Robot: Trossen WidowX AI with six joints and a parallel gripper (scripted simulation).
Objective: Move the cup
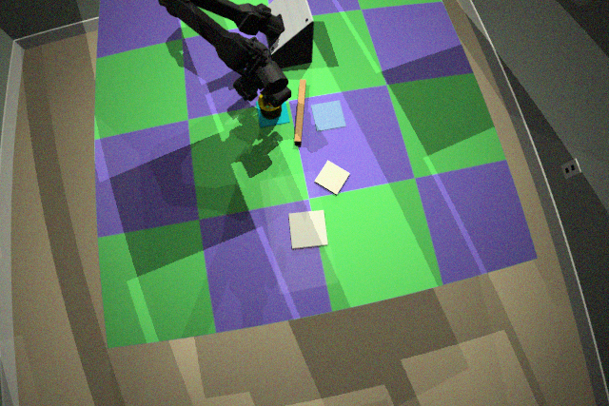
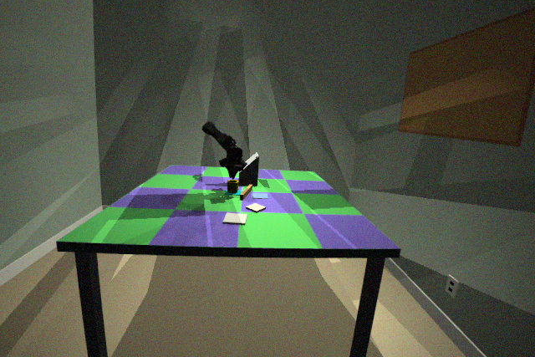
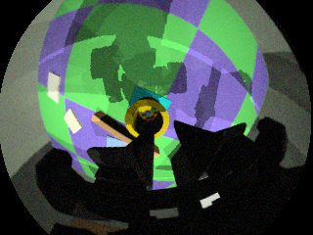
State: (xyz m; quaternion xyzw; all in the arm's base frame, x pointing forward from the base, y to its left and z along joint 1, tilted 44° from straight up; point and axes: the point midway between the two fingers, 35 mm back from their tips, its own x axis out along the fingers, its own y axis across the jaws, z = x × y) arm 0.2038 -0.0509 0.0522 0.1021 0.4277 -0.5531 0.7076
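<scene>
Now: the yellow cup 5 cm below my gripper tip, 2 cm ahead of it and 1 cm to the left of it. Also, from my gripper tip: pale blue pad (18 cm to the left, 9 cm below, 7 cm ahead); then wooden bar (10 cm to the left, 8 cm below, 5 cm ahead); then cyan pad (9 cm below, 3 cm ahead, 1 cm to the left).
</scene>
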